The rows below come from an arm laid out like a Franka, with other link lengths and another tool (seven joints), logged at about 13 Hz.
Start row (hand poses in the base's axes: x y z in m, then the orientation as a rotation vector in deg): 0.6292, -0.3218, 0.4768, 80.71, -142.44, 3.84
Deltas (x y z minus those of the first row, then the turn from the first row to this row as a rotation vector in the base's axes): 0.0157, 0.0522, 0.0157, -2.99, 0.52, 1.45; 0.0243, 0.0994, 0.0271, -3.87, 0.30, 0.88; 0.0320, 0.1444, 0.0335, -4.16, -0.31, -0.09; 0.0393, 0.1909, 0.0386, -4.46, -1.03, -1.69; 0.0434, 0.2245, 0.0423, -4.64, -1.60, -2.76; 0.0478, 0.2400, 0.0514, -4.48, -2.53, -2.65; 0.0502, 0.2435, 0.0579, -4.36, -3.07, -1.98; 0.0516, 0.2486, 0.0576, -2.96, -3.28, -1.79; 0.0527, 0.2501, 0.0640, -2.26, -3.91, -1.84; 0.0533, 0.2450, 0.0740, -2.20, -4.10, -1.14; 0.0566, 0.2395, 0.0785, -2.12, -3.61, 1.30; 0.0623, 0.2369, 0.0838, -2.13, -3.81, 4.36; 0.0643, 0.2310, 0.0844, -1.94, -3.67, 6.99
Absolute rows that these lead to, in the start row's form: 0.6449, -0.2696, 0.4925, 81.14, -139.87, 7.42; 0.6535, -0.2224, 0.5039, 80.15, -140.09, 8.53; 0.6612, -0.1774, 0.5103, 79.01, -141.12, 9.13; 0.6685, -0.1309, 0.5154, 77.10, -142.64, 9.70; 0.6726, -0.0973, 0.5191, 75.84, -143.73, 10.12; 0.6770, -0.0818, 0.5282, 76.30, -144.46, 10.64; 0.6794, -0.0783, 0.5347, 77.35, -144.49, 11.04; 0.6808, -0.0732, 0.5344, 78.22, -145.11, 9.52; 0.6819, -0.0717, 0.5408, 78.62, -145.93, 9.12; 0.6825, -0.0768, 0.5508, 79.60, -145.63, 9.34; 0.6858, -0.0823, 0.5553, 82.57, -143.58, 9.38; 0.6915, -0.0849, 0.5606, 86.46, -141.52, 10.17; 0.6935, -0.0908, 0.5612, 89.74, -139.50, 10.37
